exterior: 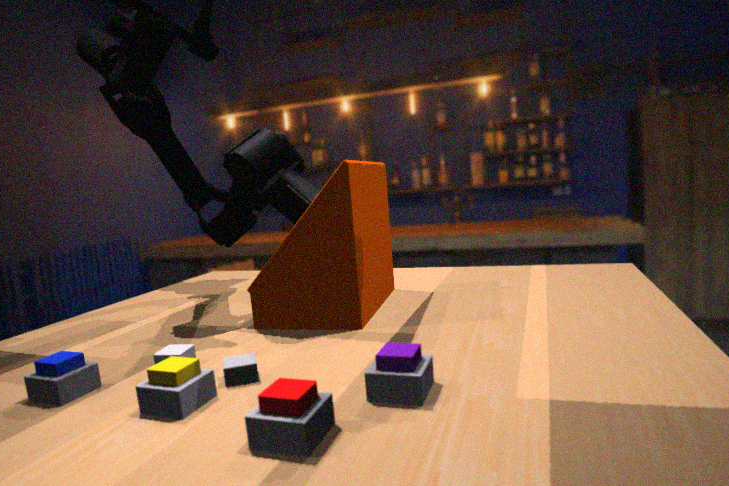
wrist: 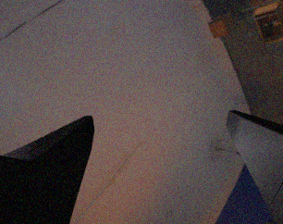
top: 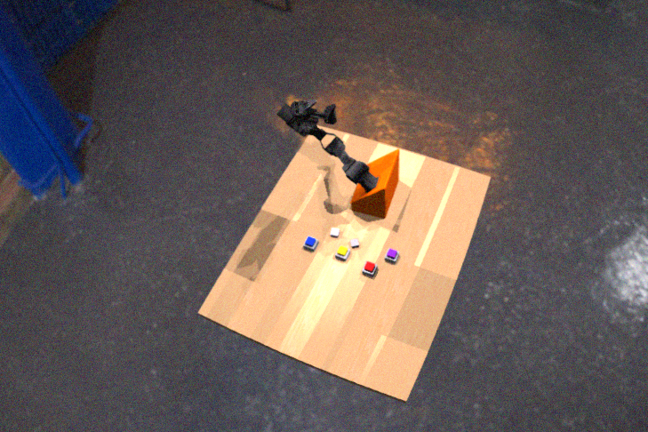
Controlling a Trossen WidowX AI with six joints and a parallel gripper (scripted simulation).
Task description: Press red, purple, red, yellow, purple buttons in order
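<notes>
My gripper tip is 370 mm short of the red button, 230 mm to the right of it and 490 mm above it. Also, from my gripper tip: small grey block (260 mm ahead, 150 mm to the left, 510 mm below); then small white block (230 mm ahead, 50 mm to the left, 510 mm below); then blue button (310 mm ahead, 30 mm to the right, 490 mm below).
</notes>
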